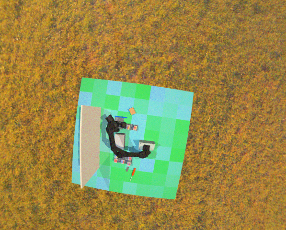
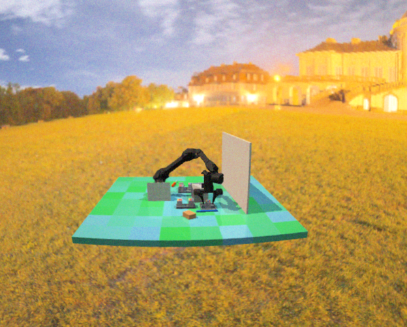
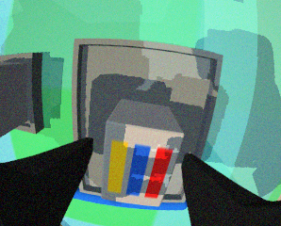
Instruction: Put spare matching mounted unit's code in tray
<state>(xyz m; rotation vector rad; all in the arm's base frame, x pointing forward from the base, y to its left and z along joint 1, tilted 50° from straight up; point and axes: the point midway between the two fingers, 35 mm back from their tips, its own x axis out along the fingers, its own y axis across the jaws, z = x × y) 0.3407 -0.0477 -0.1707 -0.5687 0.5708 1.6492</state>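
Right now my gripper tip is 2 cm below the spare. Also, from my gripper tip: beige wall panel 19 cm ahead, 22 cm to the left, 20 cm above; mounted unit 6 cm behind, 19 cm to the left, 3 cm above; tray 2 cm below.
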